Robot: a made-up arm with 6 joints. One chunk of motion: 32 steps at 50 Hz.
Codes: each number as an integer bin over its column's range. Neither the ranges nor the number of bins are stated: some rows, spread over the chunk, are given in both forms.
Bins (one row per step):
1: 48 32 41 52 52 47
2: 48 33 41 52 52 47
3: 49 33 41 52 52 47
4: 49 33 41 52 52 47
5: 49 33 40 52 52 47
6: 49 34 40 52 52 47
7: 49 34 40 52 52 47
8: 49 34 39 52 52 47
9: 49 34 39 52 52 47
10: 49 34 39 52 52 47
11: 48 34 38 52 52 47
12: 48 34 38 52 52 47
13: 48 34 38 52 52 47
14: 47 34 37 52 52 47
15: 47 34 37 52 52 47
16: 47 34 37 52 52 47
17: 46 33 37 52 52 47
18: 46 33 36 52 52 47
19: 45 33 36 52 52 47
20: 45 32 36 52 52 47
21: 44 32 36 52 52 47
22: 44 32 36 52 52 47
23: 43 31 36 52 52 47
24: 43 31 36 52 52 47
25: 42 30 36 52 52 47
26: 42 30 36 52 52 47
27: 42 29 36 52 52 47
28: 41 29 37 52 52 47
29: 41 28 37 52 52 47
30: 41 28 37 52 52 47
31: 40 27 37 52 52 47
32: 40 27 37 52 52 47
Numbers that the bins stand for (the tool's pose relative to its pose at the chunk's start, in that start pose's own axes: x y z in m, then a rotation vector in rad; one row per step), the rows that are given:
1: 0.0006 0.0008 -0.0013 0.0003 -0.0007 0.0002
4: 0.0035 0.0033 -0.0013 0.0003 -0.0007 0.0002
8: 0.0035 0.0059 -0.0052 0.0003 -0.0007 0.0002
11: 0.0006 0.0059 -0.0071 0.0003 -0.0007 0.0002
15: -0.0023 0.0059 -0.0090 0.0003 -0.0007 0.0002
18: -0.0053 0.0033 -0.0109 0.0003 -0.0007 0.0002
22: -0.0111 0.0008 -0.0109 0.0003 -0.0007 0.0002
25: -0.0170 -0.0042 -0.0109 0.0003 -0.0007 0.0002
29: -0.0199 -0.0093 -0.0090 0.0003 -0.0007 0.0002
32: -0.0228 -0.0118 -0.0090 0.0003 -0.0007 0.0002
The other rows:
2: 0.0006 0.0033 -0.0013 0.0003 -0.0007 0.0002
3: 0.0035 0.0033 -0.0013 0.0003 -0.0007 0.0002
5: 0.0035 0.0033 -0.0032 0.0003 -0.0007 0.0002
6: 0.0035 0.0059 -0.0032 0.0003 -0.0007 0.0002
7: 0.0035 0.0059 -0.0032 0.0003 -0.0007 0.0002
9: 0.0035 0.0059 -0.0052 0.0003 -0.0007 0.0002
10: 0.0035 0.0059 -0.0052 0.0003 -0.0007 0.0002
12: 0.0006 0.0059 -0.0071 0.0003 -0.0007 0.0002
13: 0.0006 0.0059 -0.0071 0.0003 -0.0007 0.0002
14: -0.0023 0.0059 -0.0090 0.0003 -0.0007 0.0002
16: -0.0023 0.0059 -0.0090 0.0003 -0.0007 0.0002
17: -0.0053 0.0033 -0.0090 0.0003 -0.0007 0.0002
19: -0.0082 0.0033 -0.0109 0.0003 -0.0007 0.0002
20: -0.0082 0.0008 -0.0109 0.0003 -0.0007 0.0002
21: -0.0111 0.0008 -0.0109 0.0003 -0.0007 0.0002
23: -0.0140 -0.0017 -0.0109 0.0003 -0.0007 0.0002
24: -0.0140 -0.0017 -0.0109 0.0003 -0.0007 0.0002
26: -0.0170 -0.0042 -0.0109 0.0003 -0.0007 0.0002
27: -0.0170 -0.0068 -0.0109 0.0003 -0.0007 0.0002
28: -0.0199 -0.0068 -0.0090 0.0003 -0.0007 0.0002
30: -0.0199 -0.0093 -0.0090 0.0003 -0.0007 0.0002
31: -0.0228 -0.0118 -0.0090 0.0003 -0.0007 0.0002

